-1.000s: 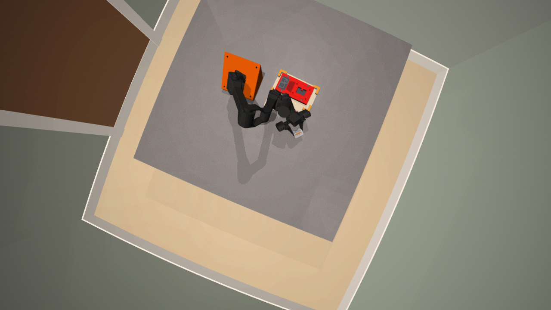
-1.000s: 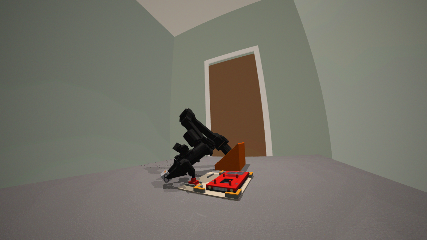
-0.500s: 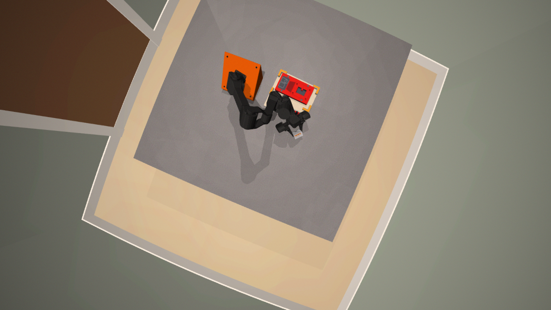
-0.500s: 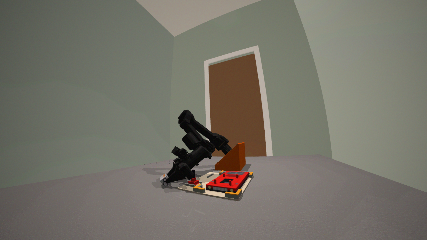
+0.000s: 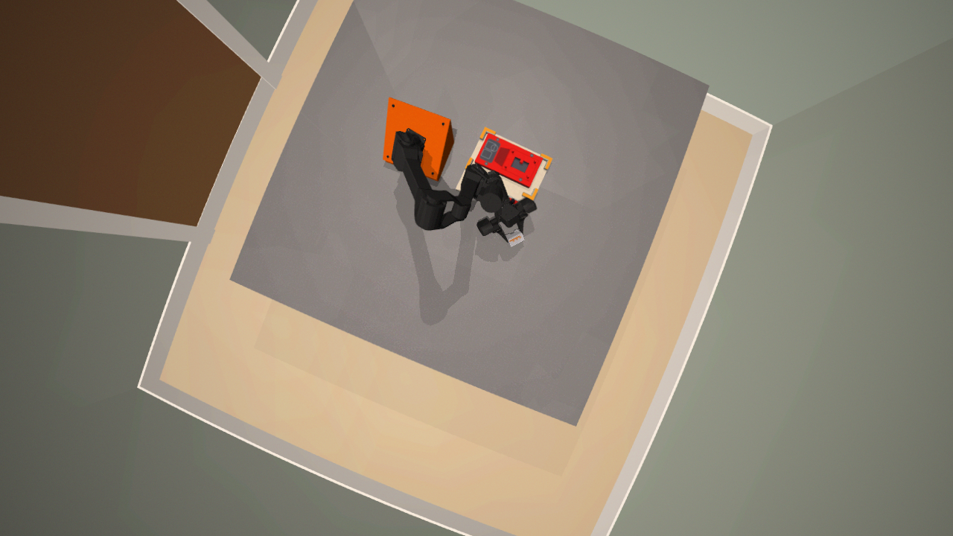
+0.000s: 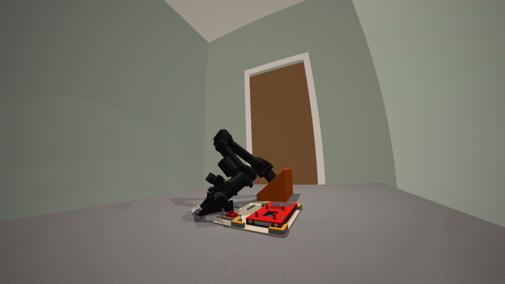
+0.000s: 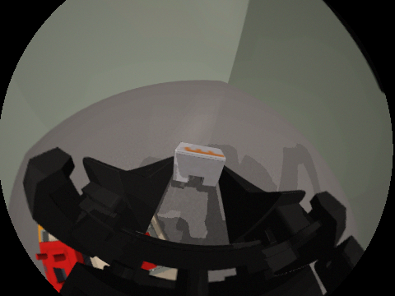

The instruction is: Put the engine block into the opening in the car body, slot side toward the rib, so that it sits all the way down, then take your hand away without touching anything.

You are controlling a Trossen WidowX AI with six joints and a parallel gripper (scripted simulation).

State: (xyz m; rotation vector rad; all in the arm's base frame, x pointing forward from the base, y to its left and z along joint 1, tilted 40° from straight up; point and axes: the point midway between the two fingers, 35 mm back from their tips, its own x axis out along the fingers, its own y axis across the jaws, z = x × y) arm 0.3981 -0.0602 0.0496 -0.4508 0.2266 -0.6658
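Now: gripper tip right at the engine block.
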